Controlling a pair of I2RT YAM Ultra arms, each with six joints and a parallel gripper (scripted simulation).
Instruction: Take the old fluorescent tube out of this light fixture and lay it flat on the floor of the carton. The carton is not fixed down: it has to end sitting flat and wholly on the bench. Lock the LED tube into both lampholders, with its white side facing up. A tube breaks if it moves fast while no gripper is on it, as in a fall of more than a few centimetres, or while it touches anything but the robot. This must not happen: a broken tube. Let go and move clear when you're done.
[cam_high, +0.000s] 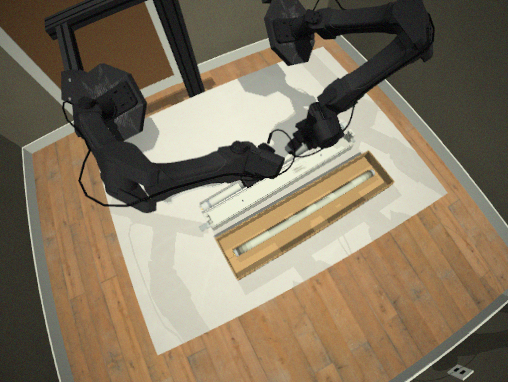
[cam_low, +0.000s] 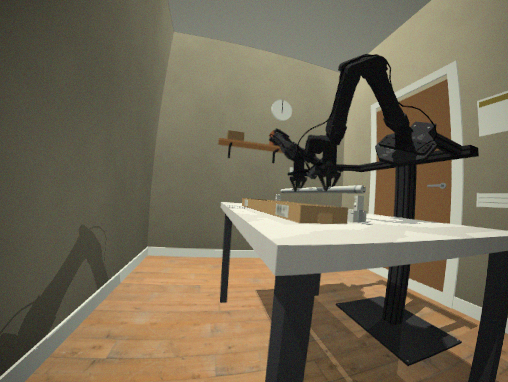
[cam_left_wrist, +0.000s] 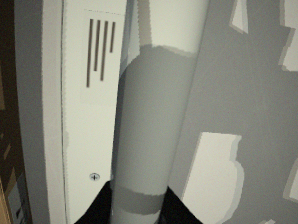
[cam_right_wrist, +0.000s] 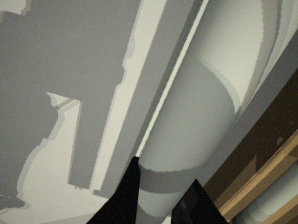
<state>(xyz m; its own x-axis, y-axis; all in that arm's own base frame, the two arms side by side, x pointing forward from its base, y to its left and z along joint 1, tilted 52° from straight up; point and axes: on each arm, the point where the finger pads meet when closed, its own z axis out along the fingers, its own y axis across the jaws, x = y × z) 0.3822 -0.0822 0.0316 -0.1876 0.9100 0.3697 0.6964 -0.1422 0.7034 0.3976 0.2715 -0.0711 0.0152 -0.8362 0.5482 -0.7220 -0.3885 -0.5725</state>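
Right now my left hand is 10 mm short of the LED tube and 120 mm to the left of it. From my left hand the other things lie so: brown carton 190 mm ahead, 100 mm to the right, 90 mm below; then old fluorescent tube 180 mm ahead, 100 mm to the right, 90 mm below.
Right now my right hand is 1 cm past the LED tube and 12 cm to the right of it. From my right hand the other things lie so: brown carton 17 cm ahead, 14 cm to the left, 8 cm below; then old fluorescent tube 17 cm ahead, 15 cm to the left, 9 cm below.
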